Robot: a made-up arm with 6 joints. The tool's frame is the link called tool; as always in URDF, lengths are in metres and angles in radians. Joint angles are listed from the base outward.
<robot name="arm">
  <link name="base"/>
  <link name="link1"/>
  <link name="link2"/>
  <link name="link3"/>
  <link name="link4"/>
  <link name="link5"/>
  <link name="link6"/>
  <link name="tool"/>
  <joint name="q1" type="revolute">
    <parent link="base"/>
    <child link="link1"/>
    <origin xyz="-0.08 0.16 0.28" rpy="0 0 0"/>
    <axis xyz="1 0 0"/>
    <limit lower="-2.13" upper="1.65"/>
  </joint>
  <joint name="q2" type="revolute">
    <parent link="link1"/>
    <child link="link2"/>
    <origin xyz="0 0.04 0.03" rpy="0 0 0"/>
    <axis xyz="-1 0 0"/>
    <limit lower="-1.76" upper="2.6"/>
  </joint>
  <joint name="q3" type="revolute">
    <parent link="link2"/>
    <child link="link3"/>
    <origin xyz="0.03 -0.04 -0.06" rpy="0 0 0"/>
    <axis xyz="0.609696 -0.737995 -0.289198"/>
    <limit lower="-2" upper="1.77"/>
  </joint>
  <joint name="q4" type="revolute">
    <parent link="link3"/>
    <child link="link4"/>
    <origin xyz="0.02 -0.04 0.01" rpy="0 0 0"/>
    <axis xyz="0 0 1"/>
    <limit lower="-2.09" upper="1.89"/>
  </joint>
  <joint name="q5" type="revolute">
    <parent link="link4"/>
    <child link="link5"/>
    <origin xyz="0.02 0.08 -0.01" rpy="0 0 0"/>
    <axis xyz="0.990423 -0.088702 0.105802"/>
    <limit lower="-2" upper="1.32"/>
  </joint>
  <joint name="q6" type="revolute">
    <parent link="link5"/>
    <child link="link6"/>
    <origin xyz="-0.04 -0.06 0.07" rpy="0 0 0"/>
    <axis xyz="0 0 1"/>
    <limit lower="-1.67" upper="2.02"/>
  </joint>
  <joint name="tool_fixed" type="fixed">
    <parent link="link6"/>
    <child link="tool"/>
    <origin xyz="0.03 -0.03 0" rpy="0.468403 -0.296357 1.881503"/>
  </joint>
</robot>
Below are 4 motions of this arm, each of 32 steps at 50 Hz.
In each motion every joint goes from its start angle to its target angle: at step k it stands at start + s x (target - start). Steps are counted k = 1, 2, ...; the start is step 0. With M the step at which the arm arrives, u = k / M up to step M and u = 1 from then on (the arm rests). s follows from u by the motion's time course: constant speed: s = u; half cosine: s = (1 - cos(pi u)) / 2; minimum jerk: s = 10 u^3 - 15 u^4 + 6 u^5.
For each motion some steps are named. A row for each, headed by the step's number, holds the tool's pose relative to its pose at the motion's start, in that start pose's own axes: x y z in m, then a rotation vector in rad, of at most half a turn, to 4 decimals.
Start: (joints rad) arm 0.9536 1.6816 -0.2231 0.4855 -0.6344 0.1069
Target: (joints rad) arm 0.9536 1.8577 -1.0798 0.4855 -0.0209 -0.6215
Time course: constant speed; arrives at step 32
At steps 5, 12, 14, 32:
5: -0.0105 -0.0085 0.0002 0.0664 -0.0674 0.0085
12: -0.0241 -0.0216 -0.0019 0.1830 -0.1683 -0.0041
14: -0.0277 -0.0254 -0.0031 0.2211 -0.1975 -0.0135
32: -0.0540 -0.0530 -0.0243 0.6432 -0.4268 -0.2250

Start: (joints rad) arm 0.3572 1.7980 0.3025 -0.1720 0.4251 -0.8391
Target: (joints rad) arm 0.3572 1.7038 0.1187 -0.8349 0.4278 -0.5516
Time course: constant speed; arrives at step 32
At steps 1, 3, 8, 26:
1: 0.0001 0.0004 -0.0006 -0.0075 -0.0042 -0.0078
3: 0.0005 0.0011 -0.0017 -0.0227 -0.0123 -0.0235
8: 0.0014 0.0030 -0.0046 -0.0616 -0.0305 -0.0627
26: 0.0065 0.0083 -0.0146 -0.2096 -0.0724 -0.2056

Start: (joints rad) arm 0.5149 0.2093 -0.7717 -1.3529 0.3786 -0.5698
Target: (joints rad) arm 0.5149 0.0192 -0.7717 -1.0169 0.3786 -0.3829
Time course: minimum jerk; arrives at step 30
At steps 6, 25, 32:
6: 0.0003 -0.0011 -0.0002 0.0255 0.0087 0.0227
25: 0.0083 -0.0168 -0.0093 0.4125 0.1059 0.4060
32: 0.0088 -0.0173 -0.0099 0.4270 0.1083 0.4220

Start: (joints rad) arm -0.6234 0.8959 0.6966 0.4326 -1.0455 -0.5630
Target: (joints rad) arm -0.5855 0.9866 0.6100 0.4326 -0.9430 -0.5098
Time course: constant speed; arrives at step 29
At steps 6, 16, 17, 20, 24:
6: -0.0008 -0.0029 0.0003 0.0096 0.0100 0.0313
16: -0.0019 -0.0078 0.0008 0.0266 0.0268 0.0828
17: -0.0020 -0.0083 0.0008 0.0283 0.0285 0.0879
20: -0.0023 -0.0097 0.0009 0.0337 0.0336 0.1032
24: -0.0026 -0.0117 0.0011 0.0411 0.0404 0.1235

